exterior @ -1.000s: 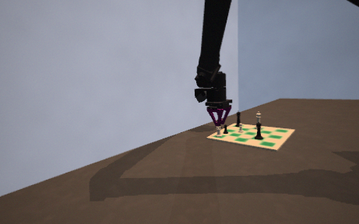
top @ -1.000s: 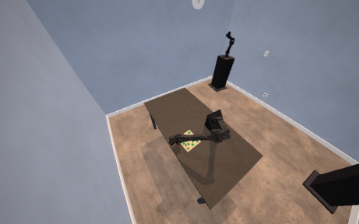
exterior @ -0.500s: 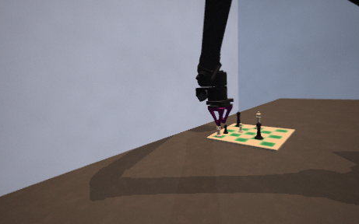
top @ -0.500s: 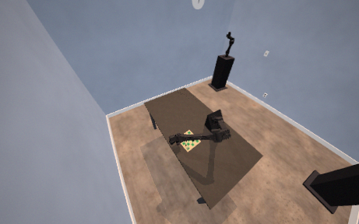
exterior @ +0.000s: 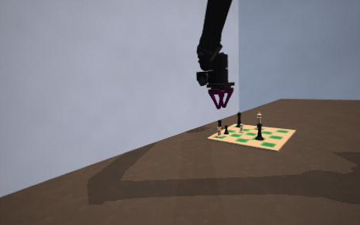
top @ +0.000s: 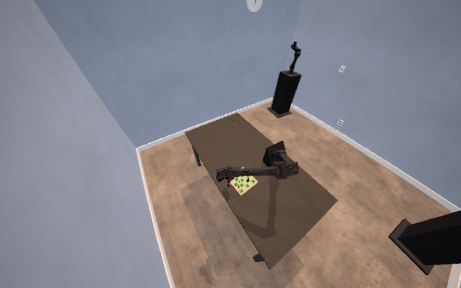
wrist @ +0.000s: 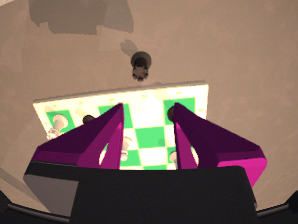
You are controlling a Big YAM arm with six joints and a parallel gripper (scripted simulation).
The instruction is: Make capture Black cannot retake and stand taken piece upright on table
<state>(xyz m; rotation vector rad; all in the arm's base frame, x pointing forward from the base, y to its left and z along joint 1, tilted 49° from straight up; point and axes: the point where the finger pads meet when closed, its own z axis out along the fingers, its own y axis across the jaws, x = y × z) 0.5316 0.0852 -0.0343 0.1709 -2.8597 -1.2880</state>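
My gripper is now 50 mm past the tall black piece, 40 mm to the left of it and 50 mm above it. Also, from my hand: white pawn: 110 mm behind, 20 mm to the left, 70 mm below; tall white piece: 130 mm behind, 60 mm to the right, 50 mm below; chessboard: 140 mm behind, 20 mm to the left, 90 mm below.
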